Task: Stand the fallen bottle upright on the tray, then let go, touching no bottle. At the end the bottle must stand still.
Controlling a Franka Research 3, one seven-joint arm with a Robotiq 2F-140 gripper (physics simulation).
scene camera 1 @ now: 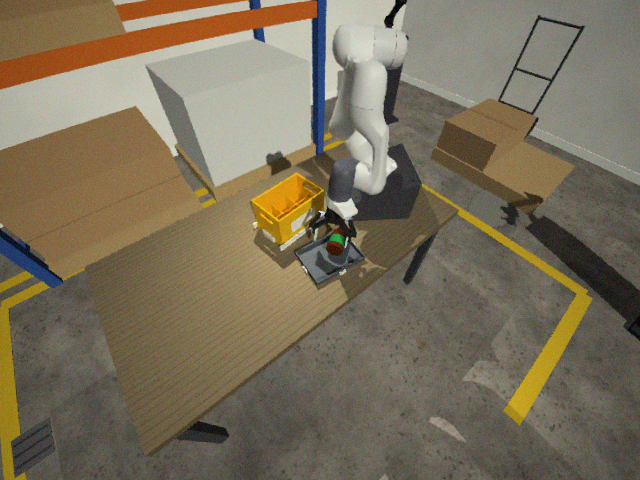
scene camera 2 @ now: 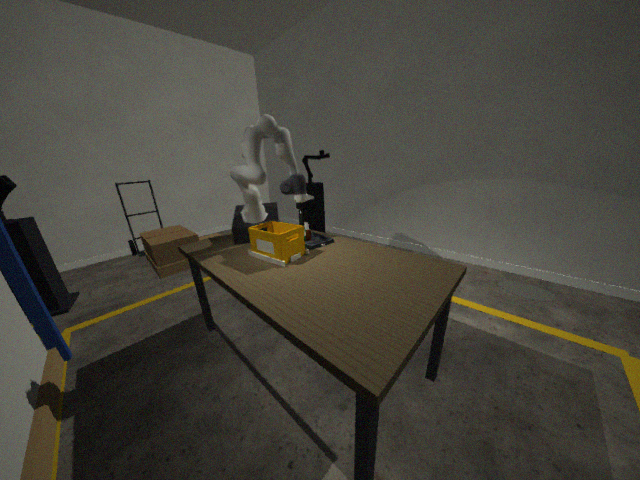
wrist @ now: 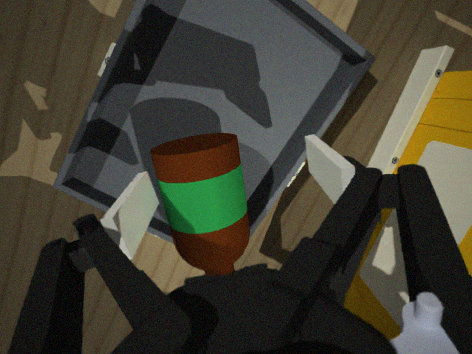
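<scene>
The brown bottle with a green band is on its side over the grey tray. Its flat base faces into the tray and its neck points at my palm. Whether the neck rests on the tray's rim cannot be told. My gripper is open. Its pale pads stand on both sides of the bottle, apart from it; the left pad in the wrist view is nearer to the bottle than the right one. The neck's end is hidden behind the palm in the wrist view.
A yellow crate with dividers stands close beside the tray, with pale strips along its foot. A wooden table carries both. The arm's dark base block stands behind the tray.
</scene>
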